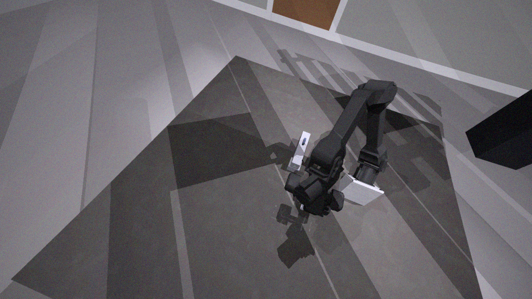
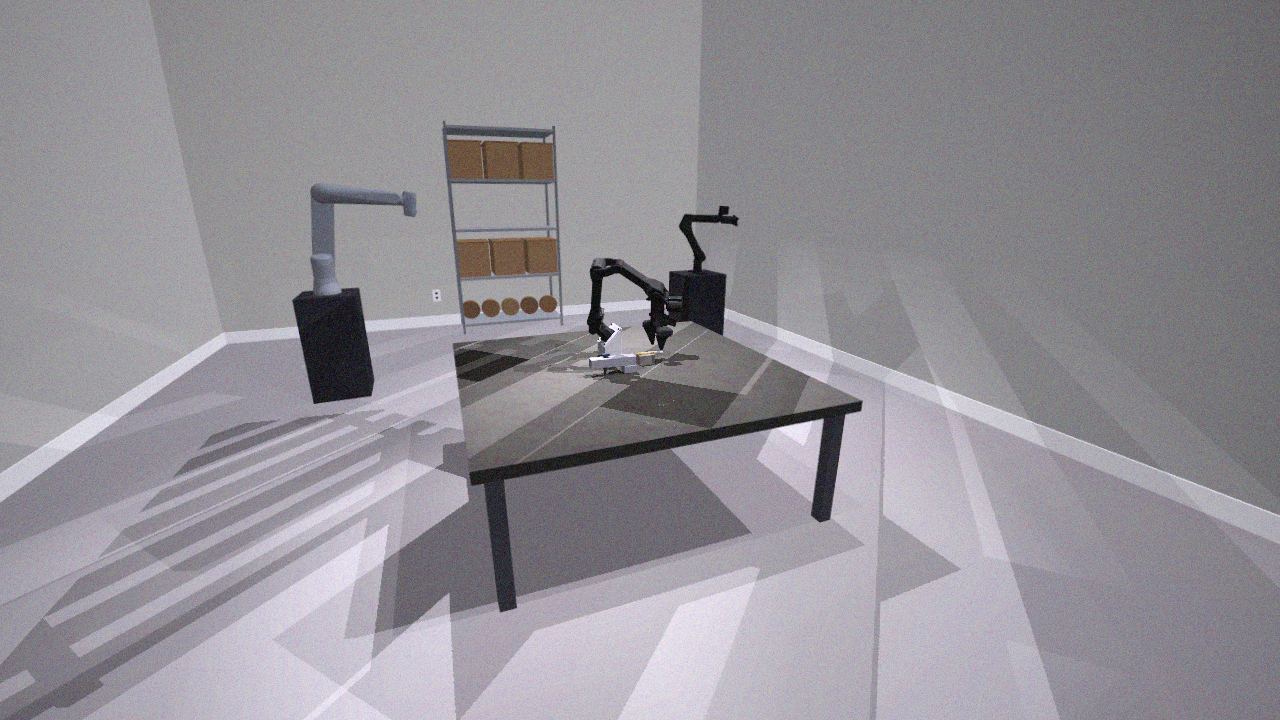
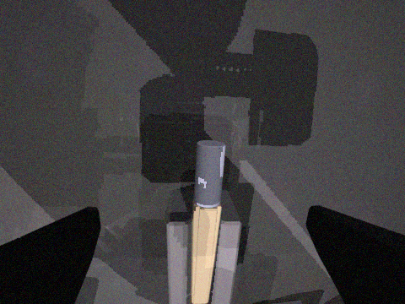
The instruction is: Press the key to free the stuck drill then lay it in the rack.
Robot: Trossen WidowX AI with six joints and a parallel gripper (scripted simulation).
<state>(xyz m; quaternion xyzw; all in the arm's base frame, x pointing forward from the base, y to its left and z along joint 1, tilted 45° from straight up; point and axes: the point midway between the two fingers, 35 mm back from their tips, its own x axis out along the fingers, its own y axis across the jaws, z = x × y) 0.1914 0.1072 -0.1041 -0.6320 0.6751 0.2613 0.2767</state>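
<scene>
The drill is 4 cm to the right of my gripper tip and 2 cm below it. Round my gripper tip: blue key 6 cm ahead, 25 cm to the right, 1 cm below; then rack 5 cm to the right, 5 cm below.
</scene>
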